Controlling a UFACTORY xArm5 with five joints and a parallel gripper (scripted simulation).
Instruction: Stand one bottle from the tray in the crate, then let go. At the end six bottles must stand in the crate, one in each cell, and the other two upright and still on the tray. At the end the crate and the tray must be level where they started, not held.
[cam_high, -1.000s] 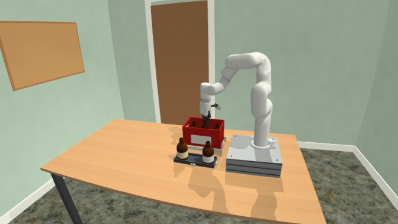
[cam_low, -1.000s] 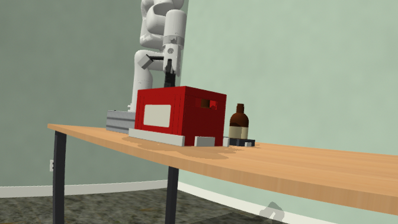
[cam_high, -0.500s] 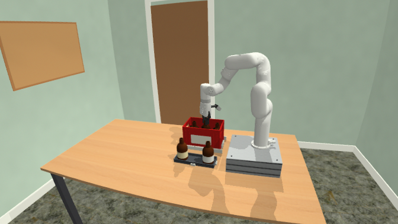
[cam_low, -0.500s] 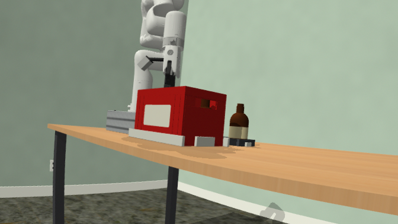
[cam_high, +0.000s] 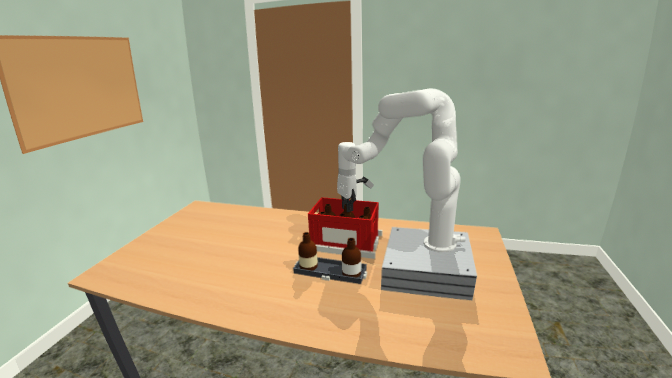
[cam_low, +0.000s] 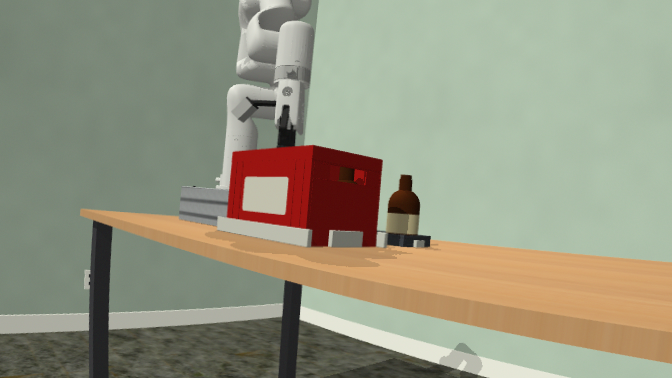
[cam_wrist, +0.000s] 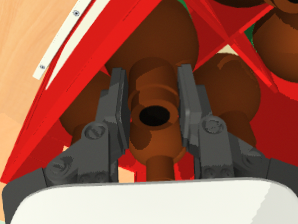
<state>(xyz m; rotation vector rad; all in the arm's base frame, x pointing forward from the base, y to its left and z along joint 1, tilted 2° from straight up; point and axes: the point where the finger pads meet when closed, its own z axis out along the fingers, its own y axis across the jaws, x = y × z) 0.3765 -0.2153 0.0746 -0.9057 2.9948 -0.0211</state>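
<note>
Right now my hand is 80 mm above the red crate, 40 mm to the right of it and 10 mm short of it. Also, from my hand: dark tray (270 mm to the left, 150 mm below, 60 mm ahead).
</note>
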